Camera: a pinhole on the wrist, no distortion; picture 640 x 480 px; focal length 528.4 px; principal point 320.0 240.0 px. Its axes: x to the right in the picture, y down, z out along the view. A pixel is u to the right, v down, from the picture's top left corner.
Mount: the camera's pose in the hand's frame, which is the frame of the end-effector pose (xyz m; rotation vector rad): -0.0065 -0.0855 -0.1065 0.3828 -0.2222 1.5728
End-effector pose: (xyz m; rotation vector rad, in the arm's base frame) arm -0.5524 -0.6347 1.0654 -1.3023 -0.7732 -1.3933
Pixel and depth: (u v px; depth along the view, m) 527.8 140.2 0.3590
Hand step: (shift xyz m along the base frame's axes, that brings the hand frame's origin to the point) 0.0111 0.2508 0.1652
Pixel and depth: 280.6 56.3 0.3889
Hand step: -0.1503 0.2366 0.2555
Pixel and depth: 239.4 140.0 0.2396
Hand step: -0.1596 0.1280 0.1194
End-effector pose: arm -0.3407 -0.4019 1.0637 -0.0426 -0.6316 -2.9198
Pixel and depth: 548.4 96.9 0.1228
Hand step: -0.0513 0.0766 -0.0092
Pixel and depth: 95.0 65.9 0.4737
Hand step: -0.2666 0.4682 0.0496
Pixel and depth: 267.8 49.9 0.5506
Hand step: -0.2986 0.4130 0.2087
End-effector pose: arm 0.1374 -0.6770 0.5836 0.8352 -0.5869 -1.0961
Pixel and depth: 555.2 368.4 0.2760
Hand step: -0.2113 -0.0328 0.0499
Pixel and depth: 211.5 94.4 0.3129
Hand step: -0.2107 -0.2035 -0.1254
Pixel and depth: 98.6 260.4 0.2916
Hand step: -0.2480 -0.1127 -0.1861
